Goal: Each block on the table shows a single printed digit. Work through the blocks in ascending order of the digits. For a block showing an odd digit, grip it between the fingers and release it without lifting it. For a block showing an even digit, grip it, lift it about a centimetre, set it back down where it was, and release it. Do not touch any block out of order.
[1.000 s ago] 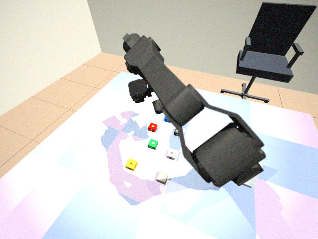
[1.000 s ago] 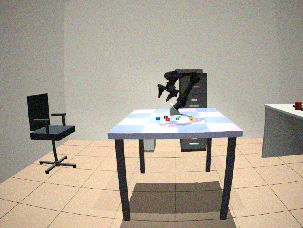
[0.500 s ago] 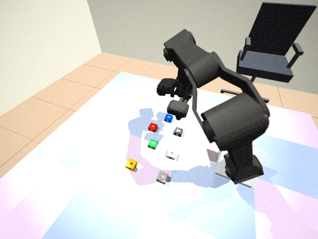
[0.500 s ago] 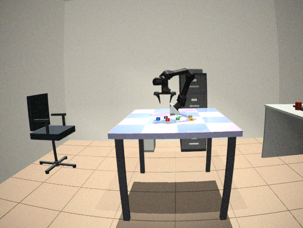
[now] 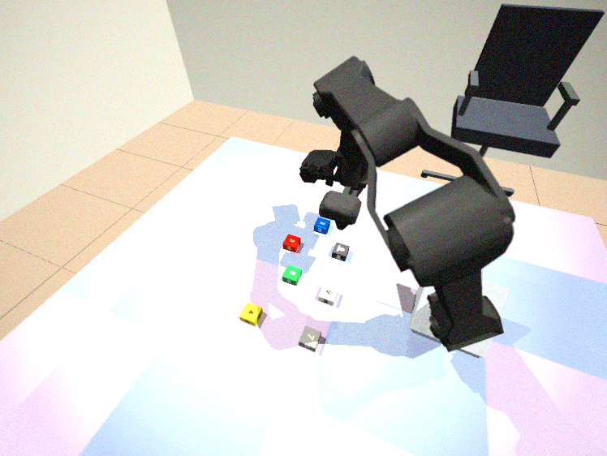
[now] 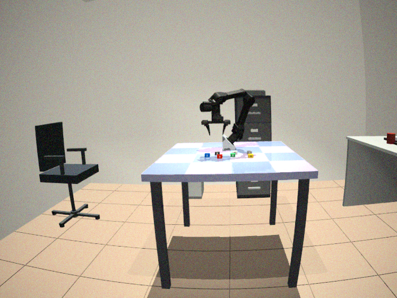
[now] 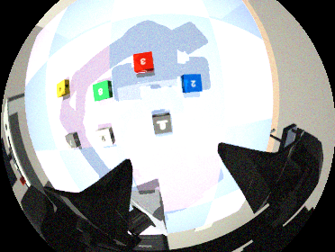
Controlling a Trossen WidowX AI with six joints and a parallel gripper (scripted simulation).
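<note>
Now: gripper tip 60 mm short of the blue block, 70 mm to the left of it and 120 mm above it. The rest, counted from my gripper tip: black block (120 mm below); then red block (110 mm ahead, 10 mm to the left, 120 mm below); then white block (120 mm to the left, 120 mm below).
</note>
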